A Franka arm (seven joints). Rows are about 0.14 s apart.
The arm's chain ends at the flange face. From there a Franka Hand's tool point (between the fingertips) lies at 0.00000 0.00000 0.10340 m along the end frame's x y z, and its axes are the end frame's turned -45 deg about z.
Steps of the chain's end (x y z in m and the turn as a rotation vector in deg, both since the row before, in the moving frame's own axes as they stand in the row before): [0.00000 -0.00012 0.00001 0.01 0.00 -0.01]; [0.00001 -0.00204 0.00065 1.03 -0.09 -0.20]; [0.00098 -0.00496 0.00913 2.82 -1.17 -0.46]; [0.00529 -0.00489 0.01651 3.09 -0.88 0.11]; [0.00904 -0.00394 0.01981 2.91 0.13 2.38]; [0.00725 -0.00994 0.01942 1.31 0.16 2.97]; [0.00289 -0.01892 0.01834 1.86 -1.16 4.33]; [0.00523 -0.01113 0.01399 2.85 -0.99 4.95]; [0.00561 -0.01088 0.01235 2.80 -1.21 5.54]
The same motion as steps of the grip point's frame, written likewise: [0.00010 -0.00010 0.00001 0.01 0.01 -0.01]; [0.00265 -0.00287 0.00063 0.79 0.66 -0.20]; [0.00628 -0.00791 0.00898 2.82 1.17 -0.46]; [0.01002 -0.00478 0.01635 2.81 1.56 0.11]; [0.01313 0.00014 0.01968 1.97 2.15 2.38]; [0.01407 -0.00332 0.01939 0.81 1.04 2.97]; [0.01646 -0.01515 0.01826 2.14 0.49 4.33]; [0.01415 -0.00896 0.01385 2.72 1.32 4.95]; [0.01393 -0.00874 0.01220 2.84 1.12 5.54]
